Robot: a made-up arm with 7 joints. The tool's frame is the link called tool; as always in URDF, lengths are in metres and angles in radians. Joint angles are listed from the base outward.
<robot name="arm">
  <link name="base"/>
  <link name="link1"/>
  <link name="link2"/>
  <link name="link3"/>
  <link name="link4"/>
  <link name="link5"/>
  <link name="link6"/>
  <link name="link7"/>
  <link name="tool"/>
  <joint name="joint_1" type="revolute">
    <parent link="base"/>
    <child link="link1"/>
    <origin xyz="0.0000 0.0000 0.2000" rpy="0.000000 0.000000 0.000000"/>
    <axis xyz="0 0 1"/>
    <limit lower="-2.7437" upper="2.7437"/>
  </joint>
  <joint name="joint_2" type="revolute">
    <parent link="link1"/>
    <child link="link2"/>
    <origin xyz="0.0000 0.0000 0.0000" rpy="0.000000 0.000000 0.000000"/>
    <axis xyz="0 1 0"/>
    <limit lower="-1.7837" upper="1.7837"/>
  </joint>
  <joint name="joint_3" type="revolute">
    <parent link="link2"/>
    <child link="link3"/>
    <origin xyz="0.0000 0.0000 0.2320" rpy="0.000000 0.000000 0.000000"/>
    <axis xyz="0 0 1"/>
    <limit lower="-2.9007" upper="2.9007"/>
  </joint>
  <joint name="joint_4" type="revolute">
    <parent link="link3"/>
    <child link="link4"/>
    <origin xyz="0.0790 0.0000 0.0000" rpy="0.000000 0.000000 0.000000"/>
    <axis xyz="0 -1 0"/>
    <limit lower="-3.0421" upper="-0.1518"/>
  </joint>
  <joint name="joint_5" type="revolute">
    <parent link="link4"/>
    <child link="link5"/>
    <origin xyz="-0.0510 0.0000 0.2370" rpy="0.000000 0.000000 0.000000"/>
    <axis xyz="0 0 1"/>
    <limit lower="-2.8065" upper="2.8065"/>
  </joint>
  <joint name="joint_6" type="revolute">
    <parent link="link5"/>
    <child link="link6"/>
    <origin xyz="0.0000 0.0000 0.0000" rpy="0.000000 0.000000 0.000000"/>
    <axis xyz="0 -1 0"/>
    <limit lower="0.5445" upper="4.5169"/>
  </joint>
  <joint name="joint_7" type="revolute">
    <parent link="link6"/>
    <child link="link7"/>
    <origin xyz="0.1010 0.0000 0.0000" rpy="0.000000 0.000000 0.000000"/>
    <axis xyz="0 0 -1"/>
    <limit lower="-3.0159" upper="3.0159"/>
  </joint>
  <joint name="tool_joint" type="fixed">
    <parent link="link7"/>
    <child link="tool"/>
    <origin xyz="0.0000 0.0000 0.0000" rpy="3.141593 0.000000 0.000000"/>
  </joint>
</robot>
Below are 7 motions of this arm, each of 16 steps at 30 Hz.
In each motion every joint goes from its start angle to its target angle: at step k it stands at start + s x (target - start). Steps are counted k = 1, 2, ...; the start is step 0. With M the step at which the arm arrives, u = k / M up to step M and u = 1 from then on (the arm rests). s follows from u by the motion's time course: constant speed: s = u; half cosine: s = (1 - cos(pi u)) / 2; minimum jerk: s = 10 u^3 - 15 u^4 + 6 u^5.
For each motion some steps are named. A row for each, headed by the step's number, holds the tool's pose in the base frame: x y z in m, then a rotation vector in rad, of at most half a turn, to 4 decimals.
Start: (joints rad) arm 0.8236 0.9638 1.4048 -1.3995 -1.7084 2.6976 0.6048
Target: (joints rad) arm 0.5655 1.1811 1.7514 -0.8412 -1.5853 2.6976 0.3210
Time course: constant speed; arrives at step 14
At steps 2, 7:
2: -0.0647 0.4291 0.4277 -1.1097 -1.6689 -1.0305
7: 0.0321 0.4322 0.4701 -1.2387 -1.4183 -1.1151

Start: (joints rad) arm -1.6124 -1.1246 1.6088 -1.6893 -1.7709 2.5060 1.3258
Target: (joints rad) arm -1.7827 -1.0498 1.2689 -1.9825 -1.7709 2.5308 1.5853
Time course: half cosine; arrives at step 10
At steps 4, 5, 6, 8, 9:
4: 0.3992 0.1629 0.2469 0.9620 0.4478 1.1136
5: 0.4008 0.1310 0.2604 0.9822 0.3557 1.0842
6: 0.3994 0.0993 0.2732 0.9988 0.2618 1.0551
8: 0.3910 0.0492 0.2923 1.0174 0.1064 1.0085
9: 0.3873 0.0354 0.2973 1.0207 0.0616 0.9954

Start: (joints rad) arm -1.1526 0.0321 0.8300 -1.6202 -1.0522 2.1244 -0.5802
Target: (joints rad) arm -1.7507 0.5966 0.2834 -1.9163 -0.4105 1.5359 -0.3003
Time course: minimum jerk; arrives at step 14
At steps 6, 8, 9, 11, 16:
6: 0.3347 -0.3153 0.3683 2.5869 0.0046 -0.4810
8: 0.2227 -0.4139 0.2613 2.8962 -0.5753 -0.8423
9: 0.1619 -0.4359 0.2103 -2.7403 0.8033 0.9351
11: 0.0716 -0.4403 0.1381 -2.3028 1.0171 0.9724
16: 0.0372 -0.4334 0.1113 -2.1292 1.0771 0.9754

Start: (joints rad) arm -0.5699 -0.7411 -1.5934 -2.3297 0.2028 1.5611 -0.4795
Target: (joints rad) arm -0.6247 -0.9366 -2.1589 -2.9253 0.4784 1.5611 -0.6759
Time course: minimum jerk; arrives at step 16
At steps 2, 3, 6, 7, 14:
2: -0.2184 -0.2836 0.2168 -1.5162 1.3386 -0.7869
3: -0.2176 -0.2791 0.2083 -1.4864 1.3235 -0.7994
6: -0.2045 -0.2458 0.1542 -1.2784 1.2135 -0.8895
7: -0.1938 -0.2291 0.1317 -1.1774 1.1577 -0.9341
14: -0.0971 -0.1404 0.0595 -0.6078 0.8190 -1.1713

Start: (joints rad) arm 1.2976 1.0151 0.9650 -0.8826 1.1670 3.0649 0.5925
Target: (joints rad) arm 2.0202 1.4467 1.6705 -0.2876 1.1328 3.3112 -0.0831
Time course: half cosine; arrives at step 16
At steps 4, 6, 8, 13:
4: -0.0361 0.5046 0.2692 -1.6146 0.3448 1.1862
6: -0.0896 0.4962 0.2600 -1.5833 0.3127 1.2531
8: -0.1459 0.4790 0.2441 -1.5709 0.3091 1.3145
13: -0.2452 0.4186 0.1887 -1.6770 0.3698 1.3679

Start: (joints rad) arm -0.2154 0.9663 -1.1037 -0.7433 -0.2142 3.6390 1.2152
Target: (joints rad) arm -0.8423 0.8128 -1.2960 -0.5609 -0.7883 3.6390 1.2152
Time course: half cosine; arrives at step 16
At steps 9, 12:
9: 0.2949 -0.2787 0.4369 1.3766 -0.1861 1.7461
12: 0.2425 -0.3135 0.4458 1.3237 -0.1505 1.4612

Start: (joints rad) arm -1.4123 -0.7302 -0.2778 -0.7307 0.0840 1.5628 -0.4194
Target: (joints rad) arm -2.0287 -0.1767 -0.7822 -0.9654 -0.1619 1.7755 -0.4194
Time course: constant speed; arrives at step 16
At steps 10, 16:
10: -0.1711 -0.0049 0.7529 1.0004 -1.7589 0.3695
16: -0.2575 -0.0262 0.7139 0.7054 -2.0989 -0.1010

